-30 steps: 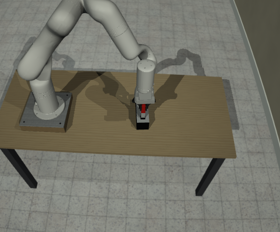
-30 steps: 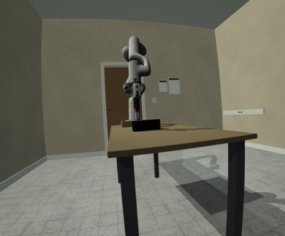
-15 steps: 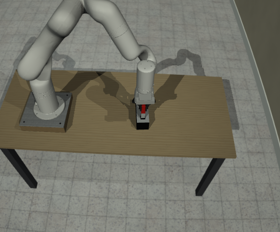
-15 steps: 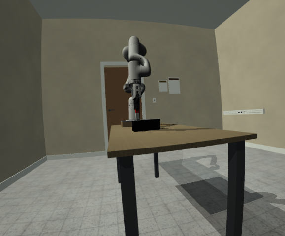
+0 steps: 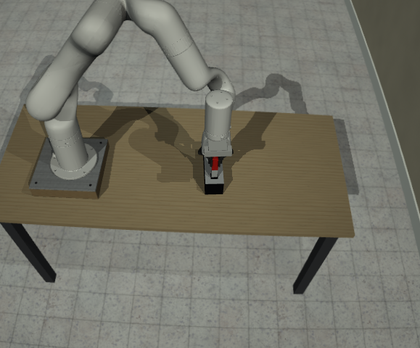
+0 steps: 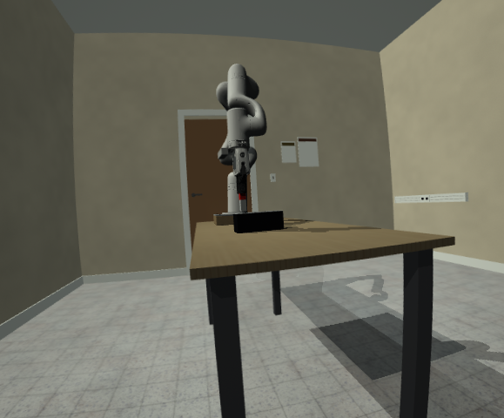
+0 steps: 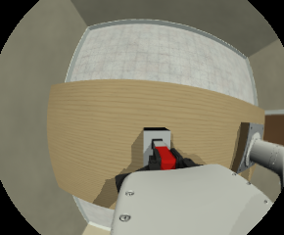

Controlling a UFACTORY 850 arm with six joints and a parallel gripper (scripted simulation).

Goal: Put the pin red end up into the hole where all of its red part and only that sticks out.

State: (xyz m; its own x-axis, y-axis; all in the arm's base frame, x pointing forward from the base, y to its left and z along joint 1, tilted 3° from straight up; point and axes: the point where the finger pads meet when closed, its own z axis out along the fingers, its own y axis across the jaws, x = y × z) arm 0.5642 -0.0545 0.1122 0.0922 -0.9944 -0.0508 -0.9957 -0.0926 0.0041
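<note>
My hand is 1 cm above the pin. The rest, counted from my hand: black block (1 cm behind, 6 cm to the left, 13 cm below).
</note>
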